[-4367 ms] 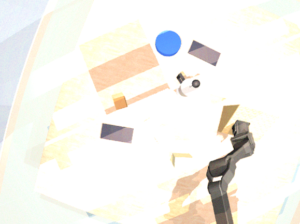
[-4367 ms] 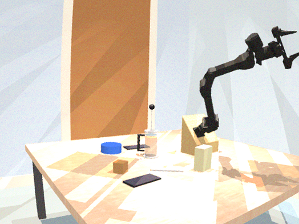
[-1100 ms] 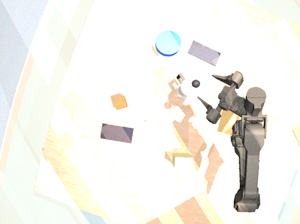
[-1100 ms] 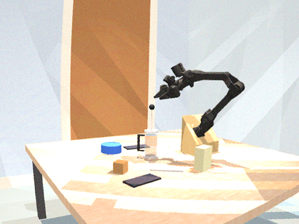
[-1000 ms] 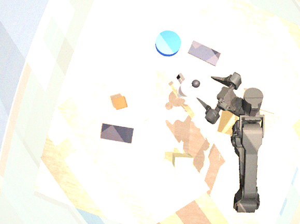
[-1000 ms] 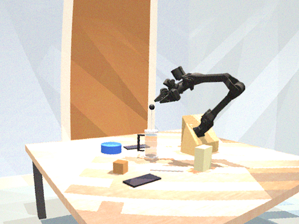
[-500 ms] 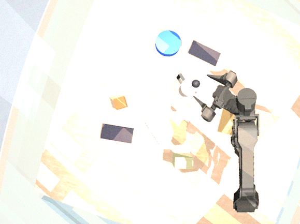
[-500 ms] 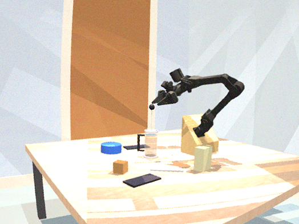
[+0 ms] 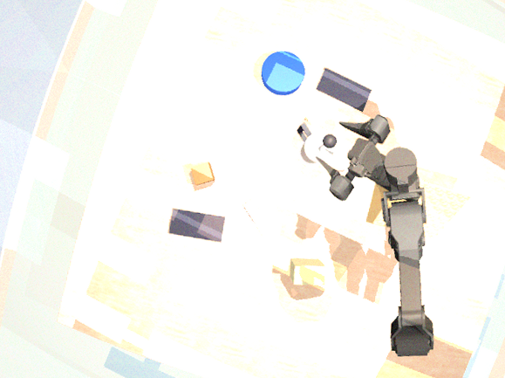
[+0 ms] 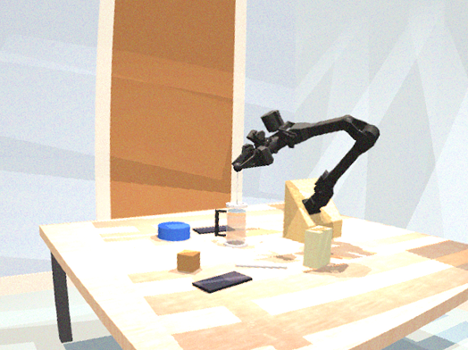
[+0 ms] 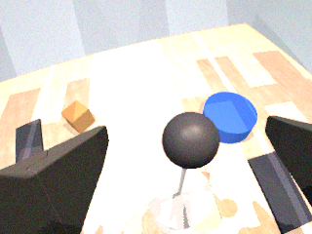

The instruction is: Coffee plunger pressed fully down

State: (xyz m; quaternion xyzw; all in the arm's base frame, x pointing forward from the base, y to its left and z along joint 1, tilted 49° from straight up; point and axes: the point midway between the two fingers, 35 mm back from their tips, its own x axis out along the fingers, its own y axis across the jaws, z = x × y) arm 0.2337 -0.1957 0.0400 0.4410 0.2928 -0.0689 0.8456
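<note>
Right now the coffee press is 140 mm below my gripper tip, 10 mm to the right of it and 10 mm ahead of it. Also, from my gripper tip: pale block: 320 mm to the left, 220 mm below, 60 mm behind; then orange cube: 270 mm ahead, 250 mm below, 130 mm to the left.
</note>
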